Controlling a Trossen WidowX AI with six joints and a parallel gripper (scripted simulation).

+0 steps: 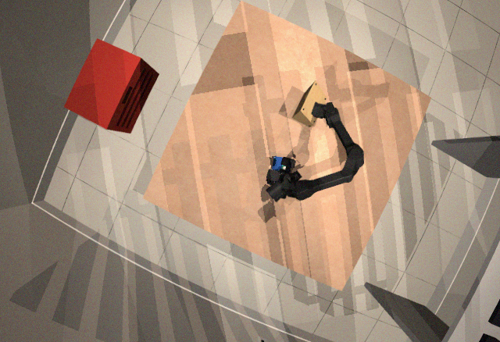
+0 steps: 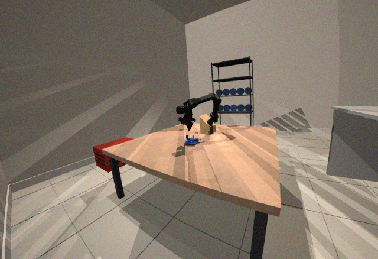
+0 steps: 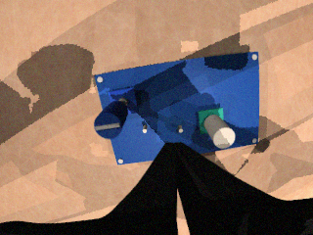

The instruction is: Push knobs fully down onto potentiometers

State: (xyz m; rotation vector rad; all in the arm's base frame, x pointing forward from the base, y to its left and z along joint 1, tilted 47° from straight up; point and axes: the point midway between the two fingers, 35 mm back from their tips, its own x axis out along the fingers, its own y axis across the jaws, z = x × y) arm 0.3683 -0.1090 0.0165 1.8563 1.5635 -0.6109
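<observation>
Now: the dark knob 40 mm ahead of my gripper tip and 40 mm below it. Round my gripper tip: grey knob 50 mm behind, 20 mm to the left, 70 mm below; then green potentiometer 50 mm behind, 20 mm to the left, 70 mm below.
</observation>
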